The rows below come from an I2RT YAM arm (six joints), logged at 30 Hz.
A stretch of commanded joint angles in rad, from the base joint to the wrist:
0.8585 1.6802 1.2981 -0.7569 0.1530 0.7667
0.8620 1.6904 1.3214 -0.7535 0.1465 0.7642
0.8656 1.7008 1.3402 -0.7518 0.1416 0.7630
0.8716 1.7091 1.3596 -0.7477 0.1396 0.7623
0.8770 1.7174 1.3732 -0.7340 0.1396 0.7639
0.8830 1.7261 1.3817 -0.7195 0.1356 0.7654
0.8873 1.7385 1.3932 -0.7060 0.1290 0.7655
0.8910 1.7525 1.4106 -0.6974 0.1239 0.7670
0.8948 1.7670 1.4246 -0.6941 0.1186 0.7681
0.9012 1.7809 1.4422 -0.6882 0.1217 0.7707
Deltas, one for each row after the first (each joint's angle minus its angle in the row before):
0.0035 0.0102 0.0233 0.0034 -0.0065 -0.0025
0.0036 0.0104 0.0188 0.0017 -0.0049 -0.0012
0.0060 0.0083 0.0194 0.0041 -0.0020 -0.0007
0.0054 0.0083 0.0136 0.0137 0.0000 0.0016
0.0060 0.0087 0.0085 0.0145 -0.0040 0.0015
0.0043 0.0124 0.0115 0.0135 -0.0066 0.0001
0.0037 0.0140 0.0174 0.0086 -0.0051 0.0015
0.0038 0.0145 0.0140 0.0033 -0.0053 0.0011
0.0064 0.0139 0.0176 0.0059 0.0031 0.0026

